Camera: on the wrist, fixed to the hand. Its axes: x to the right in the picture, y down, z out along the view.
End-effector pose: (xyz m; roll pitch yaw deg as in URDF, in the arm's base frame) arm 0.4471 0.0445 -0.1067 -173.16 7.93 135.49
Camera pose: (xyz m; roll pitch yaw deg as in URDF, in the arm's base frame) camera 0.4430 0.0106 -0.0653 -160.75 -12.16 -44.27
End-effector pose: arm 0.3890 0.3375 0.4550 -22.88 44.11 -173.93
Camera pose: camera 0.4170 0.3831 0.4593 47.34 -40.29 8.55
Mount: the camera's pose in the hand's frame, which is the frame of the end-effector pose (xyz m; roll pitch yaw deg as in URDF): -0.0264 -0.0314 -0.0346 26.14 4.23 -179.73
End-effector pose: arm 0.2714 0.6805 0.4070 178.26 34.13 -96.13
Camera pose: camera 0.3040 0.6800 0.4497 -151.83 -38.35 83.36
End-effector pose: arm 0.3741 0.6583 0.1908 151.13 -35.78 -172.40
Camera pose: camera 0.4099 0.6185 0.1876 -126.50 32.18 4.91
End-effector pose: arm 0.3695 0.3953 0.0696 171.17 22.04 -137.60
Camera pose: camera 0.4039 0.3775 0.1067 -144.62 -26.18 41.38
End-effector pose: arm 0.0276 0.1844 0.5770 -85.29 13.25 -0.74
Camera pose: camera 0.0079 0.1476 0.6107 110.43 -13.13 -176.39
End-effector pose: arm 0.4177 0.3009 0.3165 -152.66 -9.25 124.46
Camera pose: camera 0.4267 0.2666 0.3568 179.01 5.37 -53.83
